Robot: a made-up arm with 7 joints. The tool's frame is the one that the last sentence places.
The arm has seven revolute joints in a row. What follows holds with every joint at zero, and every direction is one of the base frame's. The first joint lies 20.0 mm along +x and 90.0 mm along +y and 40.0 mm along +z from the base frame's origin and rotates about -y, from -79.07 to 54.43 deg. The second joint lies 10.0 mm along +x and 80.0 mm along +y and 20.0 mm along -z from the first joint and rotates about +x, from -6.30 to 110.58 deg. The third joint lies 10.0 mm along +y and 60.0 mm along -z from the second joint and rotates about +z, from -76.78 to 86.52 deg. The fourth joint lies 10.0 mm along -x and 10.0 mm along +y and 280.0 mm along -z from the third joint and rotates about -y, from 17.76 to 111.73 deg. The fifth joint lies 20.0 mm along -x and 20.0 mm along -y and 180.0 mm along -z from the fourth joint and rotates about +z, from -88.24 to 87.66 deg. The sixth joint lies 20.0 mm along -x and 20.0 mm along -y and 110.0 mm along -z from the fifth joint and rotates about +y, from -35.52 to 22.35 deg. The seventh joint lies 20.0 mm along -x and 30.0 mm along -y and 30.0 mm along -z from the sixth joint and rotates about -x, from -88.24 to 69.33 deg. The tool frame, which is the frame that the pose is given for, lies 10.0 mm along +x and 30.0 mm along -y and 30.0 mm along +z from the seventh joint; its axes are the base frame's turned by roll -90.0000, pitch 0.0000 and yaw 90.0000 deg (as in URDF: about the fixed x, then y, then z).
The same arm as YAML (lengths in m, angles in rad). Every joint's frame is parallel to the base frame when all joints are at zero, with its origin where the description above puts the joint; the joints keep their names.
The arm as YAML. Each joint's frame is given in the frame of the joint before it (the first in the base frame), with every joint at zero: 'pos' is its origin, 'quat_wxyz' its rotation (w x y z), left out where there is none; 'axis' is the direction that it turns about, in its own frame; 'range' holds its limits. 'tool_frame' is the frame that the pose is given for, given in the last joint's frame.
length_unit: m
angle_unit: rad
joints:
  - joint: joint 1
    pos: [0.02, 0.09, 0.04]
    axis: [0.0, -1.0, 0.0]
    range: [-1.38, 0.95]
  - joint: joint 2
    pos: [0.01, 0.08, -0.02]
    axis: [1.0, 0.0, 0.0]
    range: [-0.11, 1.93]
  - joint: joint 3
    pos: [0.0, 0.01, -0.06]
    axis: [0.0, 0.0, 1.0]
    range: [-1.3401, 1.5101]
  - joint: joint 4
    pos: [-0.01, 0.01, -0.28]
    axis: [0.0, -1.0, 0.0]
    range: [0.31, 1.9501]
  - joint: joint 5
    pos: [-0.02, -0.02, -0.18]
    axis: [0.0, 0.0, 1.0]
    range: [-1.5401, 1.53]
  - joint: joint 6
    pos: [-0.02, -0.02, -0.11]
    axis: [0.0, 1.0, 0.0]
    range: [-0.6199, 0.3901]
  - joint: joint 7
    pos: [-0.02, -0.03, -0.03]
    axis: [-1.0, 0.0, 0.0]
    range: [-1.5401, 1.21]
tool_frame:
  pos: [0.01, -0.03, 0.03]
  quat_wxyz: [0.5, -0.5, -0.5, 0.5]

